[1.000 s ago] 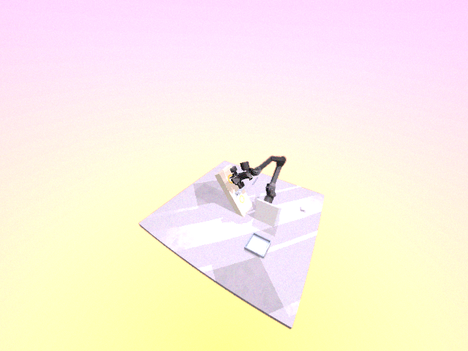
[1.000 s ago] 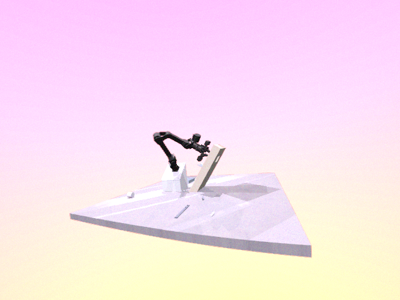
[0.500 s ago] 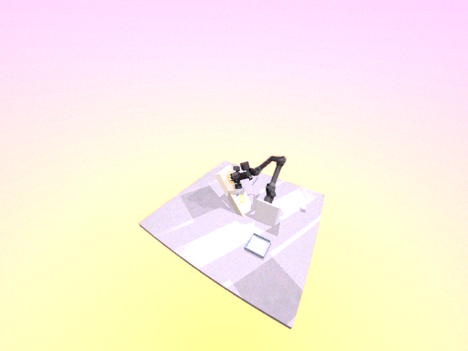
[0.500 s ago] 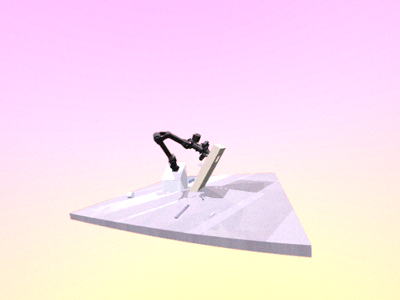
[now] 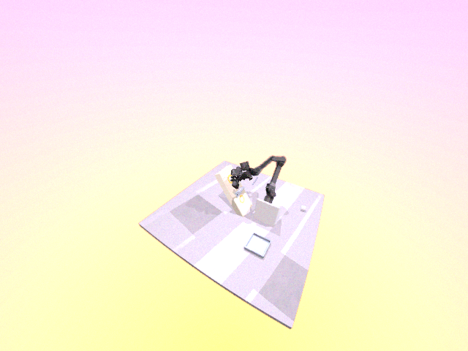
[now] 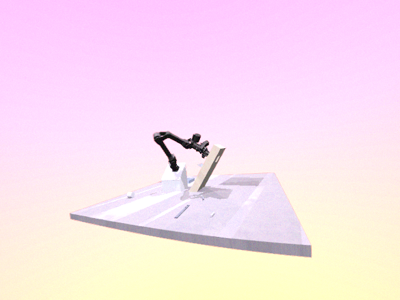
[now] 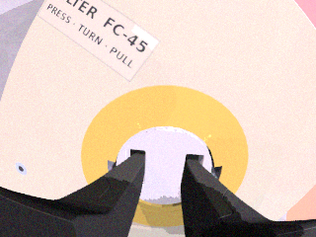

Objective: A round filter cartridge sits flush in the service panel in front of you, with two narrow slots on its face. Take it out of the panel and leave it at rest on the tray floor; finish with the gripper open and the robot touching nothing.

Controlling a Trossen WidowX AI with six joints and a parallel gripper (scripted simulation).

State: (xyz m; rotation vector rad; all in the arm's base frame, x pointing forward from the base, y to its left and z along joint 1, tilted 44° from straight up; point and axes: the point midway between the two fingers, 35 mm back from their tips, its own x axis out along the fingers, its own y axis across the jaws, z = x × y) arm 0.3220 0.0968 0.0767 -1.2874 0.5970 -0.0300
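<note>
My gripper tip is 1 cm short of the round filter cartridge and 1 cm above it. From my gripper tip the other things lie so: tray: 44 cm behind, 26 cm to the left, 26 cm below.
</note>
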